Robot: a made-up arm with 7 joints. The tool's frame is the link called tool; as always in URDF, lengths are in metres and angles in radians. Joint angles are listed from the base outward.
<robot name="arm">
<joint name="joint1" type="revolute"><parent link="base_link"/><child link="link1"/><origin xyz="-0.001 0.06 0.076" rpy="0 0 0"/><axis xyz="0 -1 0"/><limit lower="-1.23" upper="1.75"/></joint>
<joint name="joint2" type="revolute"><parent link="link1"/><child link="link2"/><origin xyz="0.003 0.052 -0.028" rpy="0 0 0"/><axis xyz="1 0 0"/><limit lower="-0.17" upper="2"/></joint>
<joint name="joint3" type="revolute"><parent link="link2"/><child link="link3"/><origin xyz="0.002 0.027 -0.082" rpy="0 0 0"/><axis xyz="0 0 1"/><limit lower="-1.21" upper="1.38"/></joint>
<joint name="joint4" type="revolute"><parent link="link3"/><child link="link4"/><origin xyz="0.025 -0.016 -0.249" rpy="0 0 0"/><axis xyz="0 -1 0"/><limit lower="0.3" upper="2.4"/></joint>
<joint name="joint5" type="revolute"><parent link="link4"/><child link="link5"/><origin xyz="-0.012 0.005 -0.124" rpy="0 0 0"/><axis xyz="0 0 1"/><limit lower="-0.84" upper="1.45"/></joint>
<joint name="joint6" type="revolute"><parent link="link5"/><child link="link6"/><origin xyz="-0.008 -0.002 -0.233" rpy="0 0 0"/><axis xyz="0 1 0"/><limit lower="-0.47" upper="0.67"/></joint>
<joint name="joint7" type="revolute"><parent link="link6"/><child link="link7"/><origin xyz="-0.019 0.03 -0.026" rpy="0 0 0"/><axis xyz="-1 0 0"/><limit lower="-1.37" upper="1.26"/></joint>
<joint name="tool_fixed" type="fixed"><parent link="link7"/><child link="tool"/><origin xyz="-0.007 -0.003 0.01" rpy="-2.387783 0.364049 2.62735"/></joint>
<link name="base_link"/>
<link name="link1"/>
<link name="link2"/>
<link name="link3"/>
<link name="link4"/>
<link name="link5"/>
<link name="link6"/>
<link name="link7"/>
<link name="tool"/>
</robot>
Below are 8 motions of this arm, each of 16 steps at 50 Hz.
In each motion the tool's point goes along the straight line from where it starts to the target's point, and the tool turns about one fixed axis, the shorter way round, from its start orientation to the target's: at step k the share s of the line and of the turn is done. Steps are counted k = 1, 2, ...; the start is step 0. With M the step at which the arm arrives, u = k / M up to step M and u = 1 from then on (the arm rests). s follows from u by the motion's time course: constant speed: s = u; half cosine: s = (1 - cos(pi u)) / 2; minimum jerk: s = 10 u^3 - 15 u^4 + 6 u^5.
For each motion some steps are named. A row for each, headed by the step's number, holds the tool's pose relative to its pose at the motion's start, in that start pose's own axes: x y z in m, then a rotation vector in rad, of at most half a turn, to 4 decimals.
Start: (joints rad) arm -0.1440 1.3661 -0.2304 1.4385 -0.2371 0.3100 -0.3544
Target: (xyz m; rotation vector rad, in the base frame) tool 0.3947 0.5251 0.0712 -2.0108 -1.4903 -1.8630
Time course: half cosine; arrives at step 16
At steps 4, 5, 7, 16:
4: 0.0192 0.0164 -0.0169 -0.0437 0.0548 -0.0014
5: 0.0291 0.0249 -0.0256 -0.0663 0.0832 -0.0021
7: 0.0527 0.0451 -0.0463 -0.1201 0.1506 -0.0039
16: 0.1308 0.1121 -0.1151 -0.2984 0.3742 -0.0096

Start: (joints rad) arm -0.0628 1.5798 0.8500 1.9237 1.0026 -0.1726 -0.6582
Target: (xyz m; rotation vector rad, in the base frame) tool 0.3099 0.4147 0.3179 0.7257 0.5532 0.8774
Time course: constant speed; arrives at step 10
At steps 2, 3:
2: 0.0109 -0.0005 -0.0083 -0.0140 0.0336 -0.0269
3: 0.0164 -0.0008 -0.0124 -0.0209 0.0504 -0.0404

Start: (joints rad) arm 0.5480 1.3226 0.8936 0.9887 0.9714 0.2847 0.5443
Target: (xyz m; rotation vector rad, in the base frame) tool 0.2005 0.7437 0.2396 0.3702 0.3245 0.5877
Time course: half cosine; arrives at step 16
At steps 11, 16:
11: 0.0359 -0.0030 0.0252 -0.3758 -0.1341 0.0638
16: 0.0462 -0.0038 0.0324 -0.4832 -0.1724 0.0821

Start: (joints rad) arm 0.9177 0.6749 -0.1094 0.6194 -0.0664 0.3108 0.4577
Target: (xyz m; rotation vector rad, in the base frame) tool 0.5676 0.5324 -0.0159 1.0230 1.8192 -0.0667
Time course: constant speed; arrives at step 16
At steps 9, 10, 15, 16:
9: -0.0287 0.0255 -0.0112 -0.1147 -0.0600 -0.0982
10: -0.0319 0.0283 -0.0125 -0.1274 -0.0667 -0.1091
15: -0.0478 0.0425 -0.0187 -0.1911 -0.1000 -0.1636
16: -0.0510 0.0453 -0.0200 -0.2038 -0.1067 -0.1745

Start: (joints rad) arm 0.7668 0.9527 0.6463 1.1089 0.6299 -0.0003 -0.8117
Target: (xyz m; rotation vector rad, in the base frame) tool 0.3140 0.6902 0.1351 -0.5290 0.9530 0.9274
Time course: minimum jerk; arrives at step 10
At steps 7, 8, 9, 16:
7: 0.0167 0.0058 -0.0082 -0.0303 0.0514 -0.0508
8: 0.0188 0.0065 -0.0093 -0.0341 0.0579 -0.0572
9: 0.0198 0.0069 -0.0097 -0.0359 0.0609 -0.0602
16: 0.0199 0.0069 -0.0098 -0.0362 0.0615 -0.0607

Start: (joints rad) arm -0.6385 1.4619 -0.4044 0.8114 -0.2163 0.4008 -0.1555
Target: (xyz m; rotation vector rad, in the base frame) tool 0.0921 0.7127 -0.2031 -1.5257 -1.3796 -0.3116
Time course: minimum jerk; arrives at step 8
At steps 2, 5, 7, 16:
2: -0.0015 -0.0011 0.0011 -0.0018 -0.0011 0.0045
5: -0.0102 -0.0079 0.0075 -0.0124 -0.0074 0.0312
7: -0.0139 -0.0107 0.0102 -0.0168 -0.0101 0.0424
16: -0.0141 -0.0109 0.0103 -0.0171 -0.0102 0.0430

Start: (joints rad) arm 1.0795 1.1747 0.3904 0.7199 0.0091 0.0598 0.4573
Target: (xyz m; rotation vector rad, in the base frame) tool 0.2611 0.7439 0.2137 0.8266 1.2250 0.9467
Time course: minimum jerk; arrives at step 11
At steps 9, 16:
9: -0.0174 0.0135 0.0253 -0.1727 -0.0428 0.0837
16: -0.0182 0.0141 0.0265 -0.1809 -0.0448 0.0876

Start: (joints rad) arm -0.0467 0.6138 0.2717 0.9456 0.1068 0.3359 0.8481
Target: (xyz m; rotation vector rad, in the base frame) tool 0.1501 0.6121 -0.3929 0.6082 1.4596 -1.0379
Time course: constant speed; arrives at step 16
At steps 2, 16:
2: 0.0097 -0.0095 -0.0077 -0.0214 -0.0817 -0.0084
16: 0.0778 -0.0758 -0.0614 -0.1709 -0.6539 -0.0671

